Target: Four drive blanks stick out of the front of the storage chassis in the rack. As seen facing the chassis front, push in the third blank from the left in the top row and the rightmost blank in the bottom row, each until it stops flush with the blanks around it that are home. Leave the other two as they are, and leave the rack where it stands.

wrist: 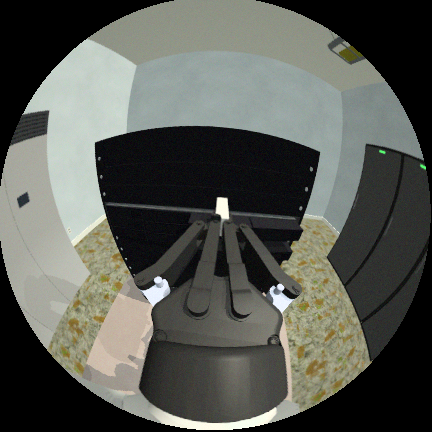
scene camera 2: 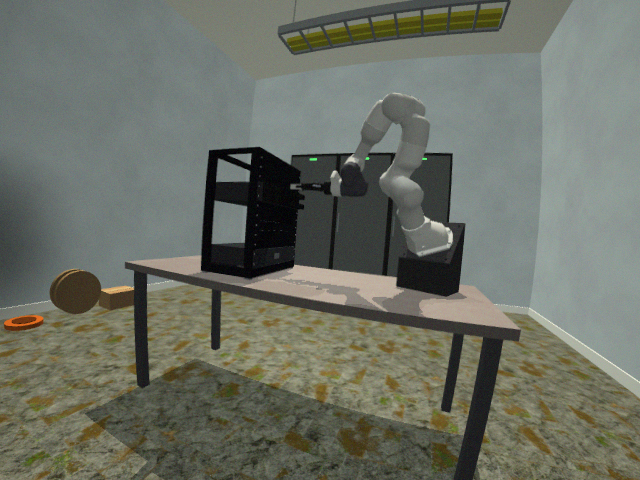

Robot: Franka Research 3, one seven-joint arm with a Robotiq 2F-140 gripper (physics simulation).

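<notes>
The black rack [scene camera 2: 253,217] [wrist: 200,160] stands upright on the table, with the storage chassis [scene camera 2: 231,192] in its upper part. In the wrist view, the chassis front lies behind and below the fingers, and its top edge is a thin grey line. A dark upper blank [wrist: 277,232] [scene camera 2: 300,196] and a lower blank [wrist: 276,247] [scene camera 2: 300,206] stick out right of the fingers. Other blank edges near the fingers are too dark to count. My gripper [scene camera 2: 295,186] [wrist: 221,205] is shut and empty, its pale tips at the chassis front's upper edge. Contact cannot be told.
The table [scene camera 2: 330,304] carries the rack and the black robot base [scene camera 2: 429,273]. Dark cabinets [scene camera 2: 361,222] [wrist: 385,225] stand behind the table, on the right in the wrist view. A brown disc [scene camera 2: 75,291], a box [scene camera 2: 116,298] and an orange ring [scene camera 2: 12,326] are beyond the table's left end.
</notes>
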